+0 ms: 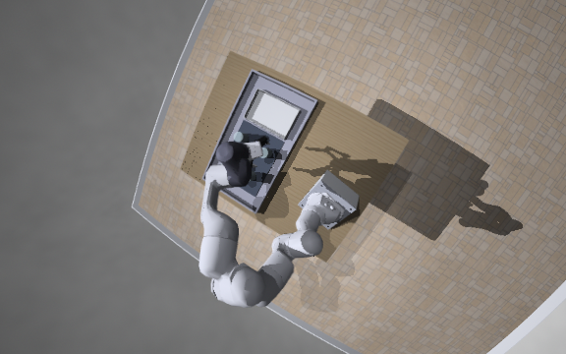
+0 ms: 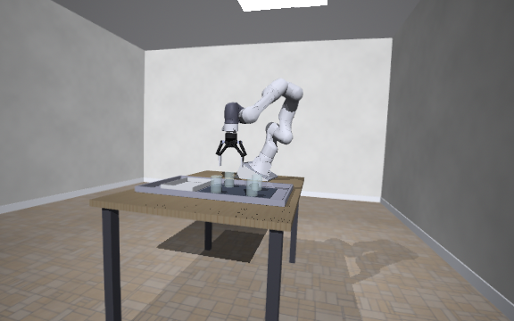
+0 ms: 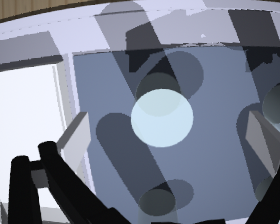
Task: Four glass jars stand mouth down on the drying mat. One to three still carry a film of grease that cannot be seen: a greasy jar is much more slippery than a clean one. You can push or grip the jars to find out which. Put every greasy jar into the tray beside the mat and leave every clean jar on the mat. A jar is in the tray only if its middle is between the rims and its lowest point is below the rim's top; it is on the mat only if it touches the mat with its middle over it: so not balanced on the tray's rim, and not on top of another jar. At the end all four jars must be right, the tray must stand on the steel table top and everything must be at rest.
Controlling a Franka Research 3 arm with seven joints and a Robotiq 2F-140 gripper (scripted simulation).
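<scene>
Right now the dark drying mat is 140 mm below my hand, 100 mm to the left of it and 90 mm ahead of it. Also, from my hand: white tray: 220 mm to the right, 130 mm below, 120 mm ahead.
</scene>
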